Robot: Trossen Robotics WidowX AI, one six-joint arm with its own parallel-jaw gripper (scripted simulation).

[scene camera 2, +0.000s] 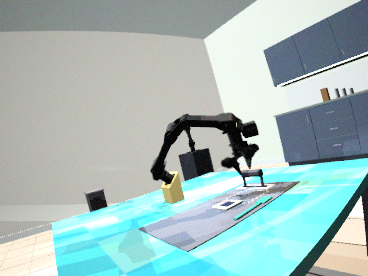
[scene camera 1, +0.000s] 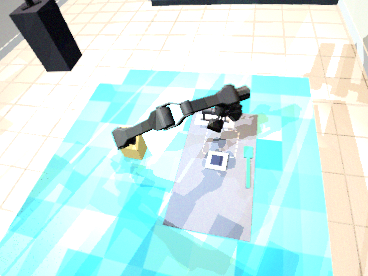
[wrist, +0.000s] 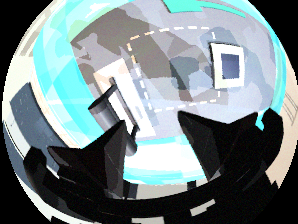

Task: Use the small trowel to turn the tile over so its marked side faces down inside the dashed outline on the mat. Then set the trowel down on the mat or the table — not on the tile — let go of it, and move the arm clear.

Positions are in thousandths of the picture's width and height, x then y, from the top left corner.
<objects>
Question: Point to a grey mat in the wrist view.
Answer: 592,297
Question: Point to a grey mat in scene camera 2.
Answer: At 515,828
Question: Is my gripper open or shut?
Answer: Open.
</objects>
